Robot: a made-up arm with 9 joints. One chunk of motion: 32 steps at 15 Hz.
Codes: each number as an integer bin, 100 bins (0 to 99) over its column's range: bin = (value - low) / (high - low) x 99, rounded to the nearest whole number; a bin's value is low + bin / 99 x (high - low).
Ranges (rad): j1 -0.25..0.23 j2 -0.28..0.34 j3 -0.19..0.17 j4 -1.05..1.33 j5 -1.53..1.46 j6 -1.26..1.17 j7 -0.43..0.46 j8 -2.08..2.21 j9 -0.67..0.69
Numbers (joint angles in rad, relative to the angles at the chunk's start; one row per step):
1: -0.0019 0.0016 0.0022 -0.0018 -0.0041 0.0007 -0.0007 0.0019 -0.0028
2: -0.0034 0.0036 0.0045 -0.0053 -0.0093 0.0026 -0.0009 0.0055 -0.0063
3: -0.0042 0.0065 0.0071 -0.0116 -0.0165 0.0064 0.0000 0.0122 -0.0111
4: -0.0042 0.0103 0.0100 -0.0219 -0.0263 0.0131 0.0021 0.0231 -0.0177
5: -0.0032 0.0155 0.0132 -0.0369 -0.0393 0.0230 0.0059 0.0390 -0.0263
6: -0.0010 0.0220 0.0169 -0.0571 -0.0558 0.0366 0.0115 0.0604 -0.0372
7: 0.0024 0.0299 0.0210 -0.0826 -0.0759 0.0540 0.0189 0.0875 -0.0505
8: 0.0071 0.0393 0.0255 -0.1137 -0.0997 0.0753 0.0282 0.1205 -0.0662
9: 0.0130 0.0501 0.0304 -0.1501 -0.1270 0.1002 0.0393 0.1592 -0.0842
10: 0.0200 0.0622 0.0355 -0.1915 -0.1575 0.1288 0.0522 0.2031 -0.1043
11: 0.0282 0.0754 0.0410 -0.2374 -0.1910 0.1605 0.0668 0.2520 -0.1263
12: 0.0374 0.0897 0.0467 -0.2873 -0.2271 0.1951 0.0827 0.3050 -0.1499
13: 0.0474 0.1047 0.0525 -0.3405 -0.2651 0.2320 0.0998 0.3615 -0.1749
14: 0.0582 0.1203 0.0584 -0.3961 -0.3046 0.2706 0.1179 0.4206 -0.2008
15: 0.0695 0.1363 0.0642 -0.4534 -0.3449 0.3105 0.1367 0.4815 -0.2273
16: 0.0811 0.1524 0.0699 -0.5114 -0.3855 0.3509 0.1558 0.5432 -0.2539
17: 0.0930 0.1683 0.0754 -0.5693 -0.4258 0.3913 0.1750 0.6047 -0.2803
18: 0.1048 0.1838 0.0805 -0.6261 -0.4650 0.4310 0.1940 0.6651 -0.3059
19: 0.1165 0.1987 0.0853 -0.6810 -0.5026 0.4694 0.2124 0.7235 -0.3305
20: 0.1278 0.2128 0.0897 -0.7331 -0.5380 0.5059 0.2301 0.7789 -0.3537
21: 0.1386 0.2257 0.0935 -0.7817 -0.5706 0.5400 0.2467 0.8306 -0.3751
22: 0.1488 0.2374 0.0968 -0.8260 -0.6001 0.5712 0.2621 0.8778 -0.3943
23: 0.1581 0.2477 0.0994 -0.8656 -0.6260 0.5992 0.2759 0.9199 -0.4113
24: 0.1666 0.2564 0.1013 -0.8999 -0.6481 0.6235 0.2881 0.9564 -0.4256
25: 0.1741 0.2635 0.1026 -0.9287 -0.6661 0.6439 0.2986 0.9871 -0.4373
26: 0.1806 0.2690 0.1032 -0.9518 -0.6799 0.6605 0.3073 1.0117 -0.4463
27: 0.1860 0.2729 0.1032 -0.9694 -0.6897 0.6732 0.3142 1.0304 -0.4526
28: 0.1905 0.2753 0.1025 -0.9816 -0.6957 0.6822 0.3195 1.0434 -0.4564
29: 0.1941 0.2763 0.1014 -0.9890 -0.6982 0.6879 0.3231 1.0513 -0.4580
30: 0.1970 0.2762 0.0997 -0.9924 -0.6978 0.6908 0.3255 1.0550 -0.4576
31: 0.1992 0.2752 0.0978 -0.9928 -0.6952 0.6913 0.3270 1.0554 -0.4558
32: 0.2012 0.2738 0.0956 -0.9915 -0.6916 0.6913 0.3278 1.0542 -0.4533
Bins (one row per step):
1: 51 45 53 44 51 51 48 48 49
2: 51 45 53 43 50 51 48 48 48
3: 51 46 54 43 50 52 48 48 48
4: 51 46 55 43 50 52 48 49 47
5: 51 47 56 42 49 52 48 49 47
6: 51 48 57 41 49 53 49 49 46
7: 52 49 58 40 48 54 50 50 45
8: 53 51 59 39 47 54 51 51 44
9: 54 53 61 37 46 55 52 52 43
10: 56 55 62 36 45 57 54 53 41
11: 57 57 64 34 44 58 55 54 40
12: 59 59 65 32 43 59 57 55 38
13: 61 61 67 30 42 61 59 56 36
14: 64 64 68 27 41 62 61 58 34
15: 66 66 70 25 39 64 63 59 32
16: 68 69 71 22 38 66 65 61 30
17: 71 72 73 20 37 67 67 62 28
18: 73 74 74 18 35 69 69 63 27
19: 76 76 76 15 34 70 71 65 25
20: 78 79 77 13 33 72 73 66 23
21: 80 81 78 11 32 73 75 67 21
22: 82 83 79 9 31 75 77 68 20
23: 84 84 80 8 30 76 79 69 19
24: 86 86 80 6 29 77 80 70 18
25: 87 87 80 5 29 78 81 71 17
26: 89 88 81 4 28 78 82 71 16
27: 90 88 81 3 28 79 83 72 16
28: 91 89 80 3 28 79 83 72 16
29: 92 89 80 3 28 79 84 72 15
30: 92 89 80 2 28 79 84 72 15
31: 93 89 79 2 28 79 84 72 16
32: 93 88 79 2 28 79 84 72 16

